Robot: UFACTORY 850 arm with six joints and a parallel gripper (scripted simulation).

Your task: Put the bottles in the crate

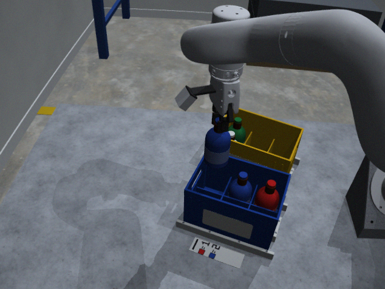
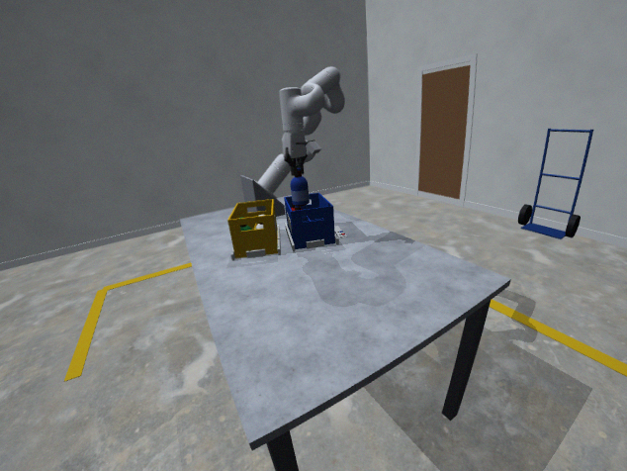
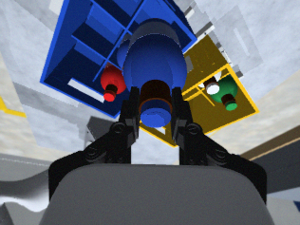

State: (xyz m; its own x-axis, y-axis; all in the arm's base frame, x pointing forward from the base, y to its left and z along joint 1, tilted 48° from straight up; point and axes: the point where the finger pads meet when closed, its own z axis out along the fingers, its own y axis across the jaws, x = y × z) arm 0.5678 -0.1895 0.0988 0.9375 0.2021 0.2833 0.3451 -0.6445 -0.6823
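My gripper is now 70 mm past the blue crate, 70 mm to the right of it and 250 mm above it. The rest, counted from my hand: white-capped bottle 60 mm behind, 160 mm to the right, 250 mm below; then yellow crate 150 mm behind, 170 mm to the right, 250 mm below; then red-label bottle 170 mm behind, 60 mm to the left, 250 mm below.
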